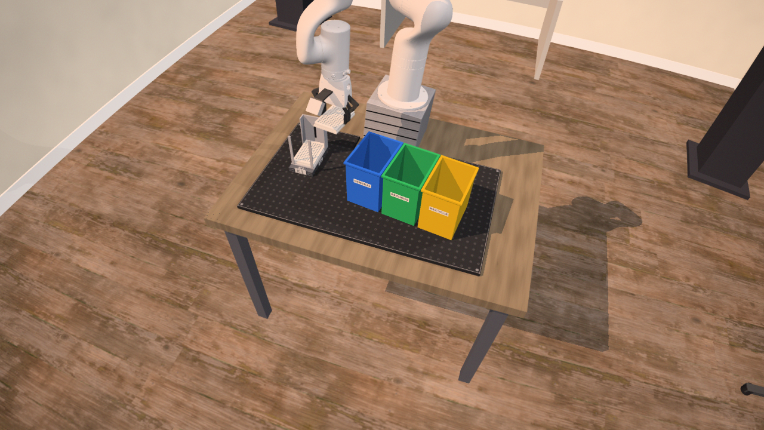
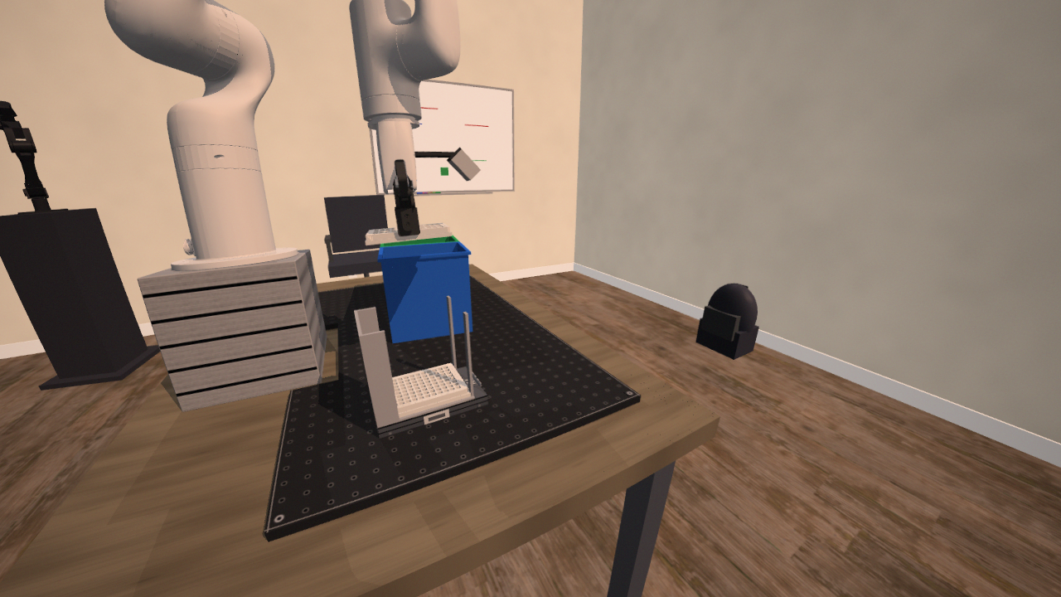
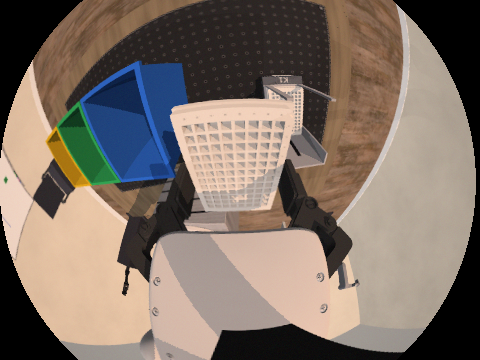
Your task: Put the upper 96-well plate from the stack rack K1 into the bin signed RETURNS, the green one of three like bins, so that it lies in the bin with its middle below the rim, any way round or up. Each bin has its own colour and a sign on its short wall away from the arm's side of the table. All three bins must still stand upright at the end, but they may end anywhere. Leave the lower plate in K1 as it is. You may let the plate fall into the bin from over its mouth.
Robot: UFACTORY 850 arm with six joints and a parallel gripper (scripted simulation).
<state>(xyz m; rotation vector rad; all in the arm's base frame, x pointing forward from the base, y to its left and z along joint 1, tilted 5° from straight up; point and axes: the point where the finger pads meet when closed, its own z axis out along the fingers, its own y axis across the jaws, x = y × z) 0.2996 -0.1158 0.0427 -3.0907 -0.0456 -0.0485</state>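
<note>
My gripper is now 2 cm short of the green returns bin, 30 cm to the right of it and 16 cm above it. Round my hand: yellow bin: 2 cm ahead, 43 cm to the left, 16 cm below; blue bin: 3 cm ahead, 16 cm to the left, 16 cm below.
</note>
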